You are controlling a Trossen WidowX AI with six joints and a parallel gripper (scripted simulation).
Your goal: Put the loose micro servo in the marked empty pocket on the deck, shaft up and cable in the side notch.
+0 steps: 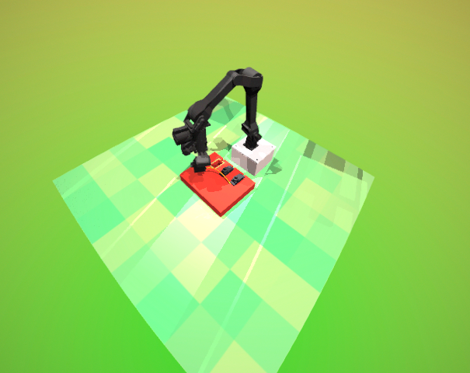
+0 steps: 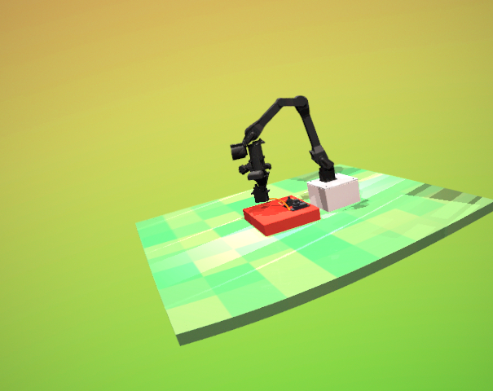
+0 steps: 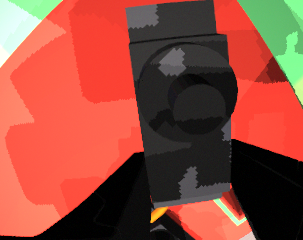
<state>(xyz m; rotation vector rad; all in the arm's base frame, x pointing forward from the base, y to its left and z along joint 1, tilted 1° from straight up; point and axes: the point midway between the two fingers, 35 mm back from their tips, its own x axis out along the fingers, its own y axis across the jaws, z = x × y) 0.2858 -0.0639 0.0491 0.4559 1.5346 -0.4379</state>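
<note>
Now: gripper tip 10 cm above the red deck, 7 cm to the right of it and 1 cm short of it.
</note>
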